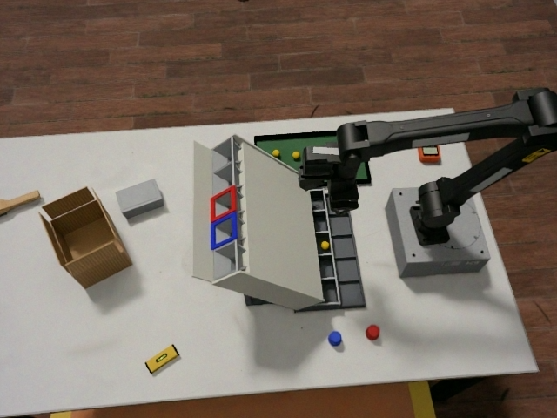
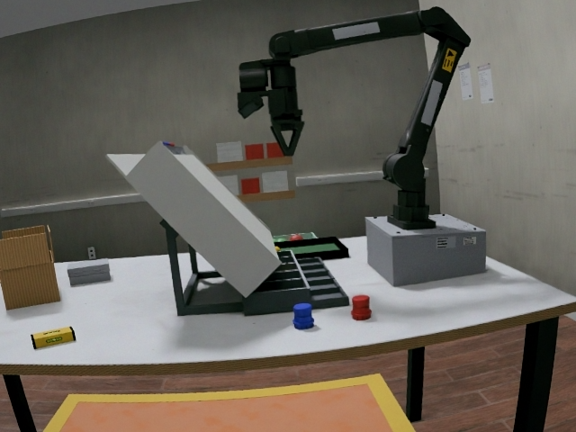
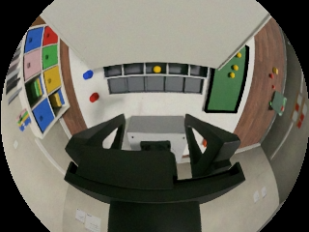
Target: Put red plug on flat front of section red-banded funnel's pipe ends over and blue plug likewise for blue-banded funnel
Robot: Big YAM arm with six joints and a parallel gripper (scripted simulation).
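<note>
The green marble tray is 330 mm to the right of my hand and 300 mm below it. The rest, counted from my hand: white sloped cover 140 mm ahead, 100 mm below, 10 mm to the right; then cardboard box 710 mm ahead, 230 mm below, 110 mm to the right.
</note>
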